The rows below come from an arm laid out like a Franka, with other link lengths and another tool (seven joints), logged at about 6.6 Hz.
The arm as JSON. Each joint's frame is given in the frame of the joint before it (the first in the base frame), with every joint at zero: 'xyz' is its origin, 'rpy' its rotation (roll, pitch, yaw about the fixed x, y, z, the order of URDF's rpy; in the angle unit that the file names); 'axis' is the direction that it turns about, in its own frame. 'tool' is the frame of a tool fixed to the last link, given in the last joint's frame.
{
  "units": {
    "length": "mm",
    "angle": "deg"
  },
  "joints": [
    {
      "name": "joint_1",
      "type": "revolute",
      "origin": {
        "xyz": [
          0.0,
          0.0,
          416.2
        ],
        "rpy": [
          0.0,
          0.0,
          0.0
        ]
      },
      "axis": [
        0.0,
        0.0,
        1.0
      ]
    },
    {
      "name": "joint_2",
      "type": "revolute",
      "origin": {
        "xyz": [
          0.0,
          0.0,
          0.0
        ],
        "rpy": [
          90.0,
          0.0,
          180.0
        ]
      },
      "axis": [
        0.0,
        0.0,
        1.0
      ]
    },
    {
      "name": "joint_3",
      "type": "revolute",
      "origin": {
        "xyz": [
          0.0,
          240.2,
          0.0
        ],
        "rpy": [
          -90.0,
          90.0,
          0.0
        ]
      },
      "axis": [
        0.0,
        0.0,
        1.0
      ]
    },
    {
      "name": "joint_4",
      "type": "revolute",
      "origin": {
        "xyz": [
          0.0,
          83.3,
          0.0
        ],
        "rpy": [
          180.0,
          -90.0,
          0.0
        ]
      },
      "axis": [
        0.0,
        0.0,
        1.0
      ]
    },
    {
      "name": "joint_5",
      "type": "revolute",
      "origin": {
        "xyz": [
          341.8,
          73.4,
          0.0
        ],
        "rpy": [
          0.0,
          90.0,
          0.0
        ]
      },
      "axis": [
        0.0,
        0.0,
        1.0
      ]
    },
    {
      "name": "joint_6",
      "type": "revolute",
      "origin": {
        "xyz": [
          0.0,
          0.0,
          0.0
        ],
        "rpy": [
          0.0,
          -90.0,
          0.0
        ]
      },
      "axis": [
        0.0,
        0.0,
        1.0
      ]
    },
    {
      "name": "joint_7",
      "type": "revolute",
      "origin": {
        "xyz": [
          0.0,
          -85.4,
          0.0
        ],
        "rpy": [
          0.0,
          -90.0,
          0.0
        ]
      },
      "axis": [
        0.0,
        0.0,
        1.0
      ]
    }
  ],
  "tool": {
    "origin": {
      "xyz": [
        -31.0,
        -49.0,
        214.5
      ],
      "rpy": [
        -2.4,
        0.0,
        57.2
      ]
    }
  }
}
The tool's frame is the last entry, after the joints.
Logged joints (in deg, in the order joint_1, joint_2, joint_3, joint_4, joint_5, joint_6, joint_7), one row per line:
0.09, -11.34, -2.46, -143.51, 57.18, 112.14, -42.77
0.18, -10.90, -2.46, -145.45, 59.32, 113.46, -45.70
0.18, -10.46, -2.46, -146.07, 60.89, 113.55, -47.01
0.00, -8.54, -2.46, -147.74, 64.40, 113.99, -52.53
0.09, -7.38, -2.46, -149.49, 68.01, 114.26, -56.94
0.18, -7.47, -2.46, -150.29, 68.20, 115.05, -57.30
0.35, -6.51, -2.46, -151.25, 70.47, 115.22, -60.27
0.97, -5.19, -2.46, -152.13, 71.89, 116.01, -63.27
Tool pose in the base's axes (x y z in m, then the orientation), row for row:
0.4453, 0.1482, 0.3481, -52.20, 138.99, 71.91
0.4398, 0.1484, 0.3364, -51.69, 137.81, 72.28
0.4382, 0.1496, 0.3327, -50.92, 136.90, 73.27
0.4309, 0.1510, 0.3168, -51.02, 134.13, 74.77
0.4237, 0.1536, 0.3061, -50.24, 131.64, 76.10
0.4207, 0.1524, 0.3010, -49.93, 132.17, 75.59
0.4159, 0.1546, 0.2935, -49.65, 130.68, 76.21
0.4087, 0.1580, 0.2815, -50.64, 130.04, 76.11
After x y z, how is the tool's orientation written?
As a rotation vector, in degrees.
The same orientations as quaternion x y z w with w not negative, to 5 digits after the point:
-0.31371, 0.83529, 0.43216, 0.13081
-0.31215, 0.83223, 0.43650, 0.13939
-0.30835, 0.82900, 0.44369, 0.14427
-0.31133, 0.81849, 0.45626, 0.15802
-0.30903, 0.80972, 0.46809, 0.17246
-0.30698, 0.81261, 0.46474, 0.17161
-0.30672, 0.80730, 0.47080, 0.18037
-0.31322, 0.80433, 0.47076, 0.18260

